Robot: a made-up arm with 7 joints. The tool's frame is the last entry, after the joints.
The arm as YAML. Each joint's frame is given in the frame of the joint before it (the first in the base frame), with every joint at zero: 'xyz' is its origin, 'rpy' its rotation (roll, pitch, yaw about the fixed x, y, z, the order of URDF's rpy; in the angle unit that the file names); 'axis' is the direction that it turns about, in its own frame. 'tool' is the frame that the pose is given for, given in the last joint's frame.
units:
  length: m
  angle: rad
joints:
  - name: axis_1
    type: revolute
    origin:
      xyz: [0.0, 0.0, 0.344]
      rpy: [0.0, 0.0, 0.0]
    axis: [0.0, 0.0, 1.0]
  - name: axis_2
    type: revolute
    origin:
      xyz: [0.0, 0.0, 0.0]
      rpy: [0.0, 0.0, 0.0]
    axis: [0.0, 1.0, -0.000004]
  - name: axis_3
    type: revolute
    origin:
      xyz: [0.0, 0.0, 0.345]
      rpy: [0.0, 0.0, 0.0]
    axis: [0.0, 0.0, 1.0]
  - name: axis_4
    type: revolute
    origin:
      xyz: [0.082, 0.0, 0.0]
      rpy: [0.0, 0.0, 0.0]
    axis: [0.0, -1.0, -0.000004]
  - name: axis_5
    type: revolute
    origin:
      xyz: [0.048, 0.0, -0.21]
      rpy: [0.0, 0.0, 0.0]
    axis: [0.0, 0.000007, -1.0]
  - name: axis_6
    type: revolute
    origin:
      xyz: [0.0, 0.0, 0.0]
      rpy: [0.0, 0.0, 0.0]
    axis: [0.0, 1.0, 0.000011]
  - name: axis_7
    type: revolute
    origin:
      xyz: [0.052, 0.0, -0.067]
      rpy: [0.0, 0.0, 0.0]
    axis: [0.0, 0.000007, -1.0]
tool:
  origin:
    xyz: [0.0, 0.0, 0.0]
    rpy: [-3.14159, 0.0, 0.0]
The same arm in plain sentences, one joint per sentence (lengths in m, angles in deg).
The arm has seven revolute joints in a row. What follows holds with every joint at zero, and every direction is one of the base frame's. Joint 1 lies 0.344 m along +z from the base frame's origin and turns about +z. Joint 2 lies at the same point as joint 1 and turns about +y. Joint 3 lies 0.345 m along +z from joint 2 and turns about +z. Joint 4 lies 0.082 m along +x from joint 3 and turns about -y. Joint 5 lies 0.048 m along +x and 0.21 m along -z from joint 4 and turns about -z. Joint 6 lies at the same point as joint 5 and turns about +y. Joint 7 lies 0.052 m along +x and 0.067 m along -z from joint 6 and turns about -z. The tool frame, which is the frame that the pose is given for, lies at the same point as joint 7; its axes are the base frame's turned by roll -180, pitch 0 and yaw 0 deg (as in URDF: about the fixed x, then y, then z).
